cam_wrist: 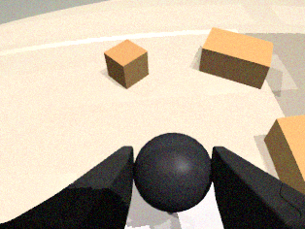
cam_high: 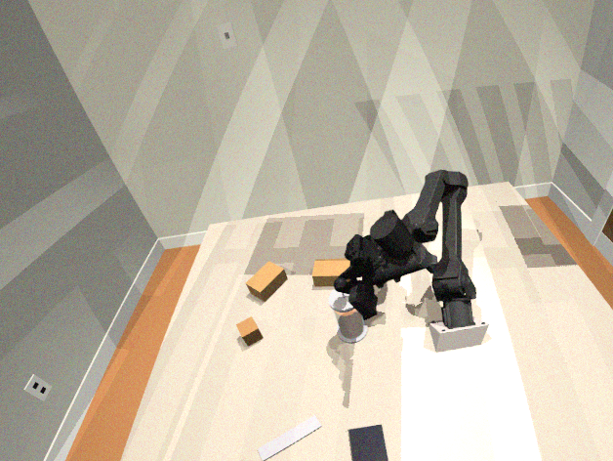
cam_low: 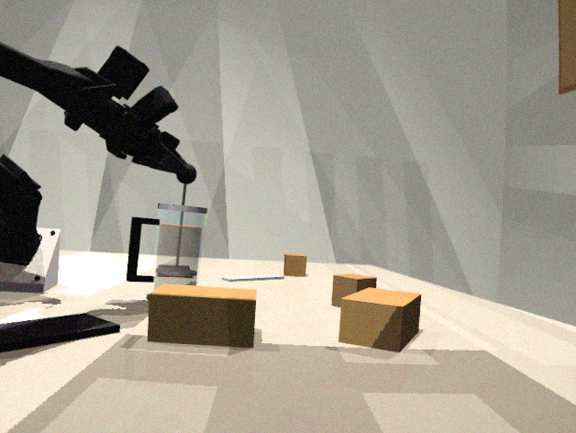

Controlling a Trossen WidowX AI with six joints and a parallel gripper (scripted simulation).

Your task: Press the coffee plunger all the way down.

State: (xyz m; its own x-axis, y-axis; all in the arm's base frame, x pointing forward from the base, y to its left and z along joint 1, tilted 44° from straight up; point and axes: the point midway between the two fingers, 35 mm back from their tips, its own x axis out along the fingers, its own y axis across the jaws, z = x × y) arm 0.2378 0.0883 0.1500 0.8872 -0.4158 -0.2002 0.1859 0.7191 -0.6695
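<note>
My gripper tip is now 100 mm above the glass coffee press, 30 mm past it and 10 mm to the left of it.
</note>
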